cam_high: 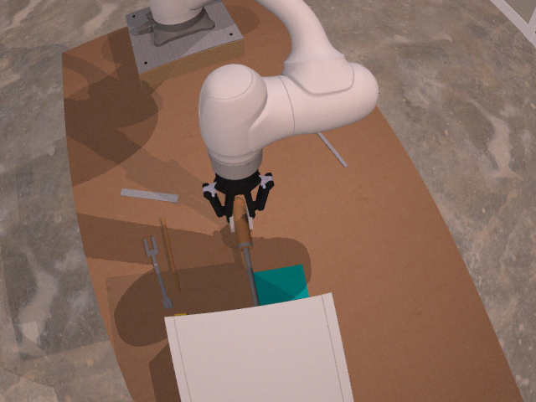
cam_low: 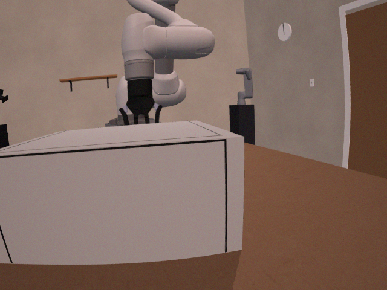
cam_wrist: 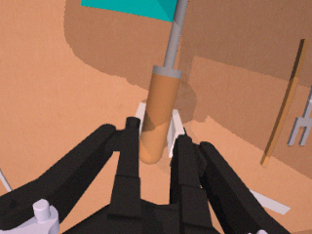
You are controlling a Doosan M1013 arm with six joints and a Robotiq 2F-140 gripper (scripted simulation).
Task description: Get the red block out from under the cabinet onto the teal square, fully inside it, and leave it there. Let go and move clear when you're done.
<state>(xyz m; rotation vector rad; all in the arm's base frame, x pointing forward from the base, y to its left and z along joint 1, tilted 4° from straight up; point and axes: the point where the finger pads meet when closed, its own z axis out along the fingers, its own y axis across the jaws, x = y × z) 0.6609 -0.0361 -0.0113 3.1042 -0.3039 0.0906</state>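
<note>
Right now my hand is 120 mm short of the long hook tool, 10 mm to the right of it and 20 mm above it. Round my hand: grey fork-ended tool: 40 mm ahead, 210 mm to the right, 30 mm below; thin wooden stick: 10 mm ahead, 170 mm to the right, 30 mm below; teal square: 170 mm ahead, 20 mm to the left, 40 mm below.
</note>
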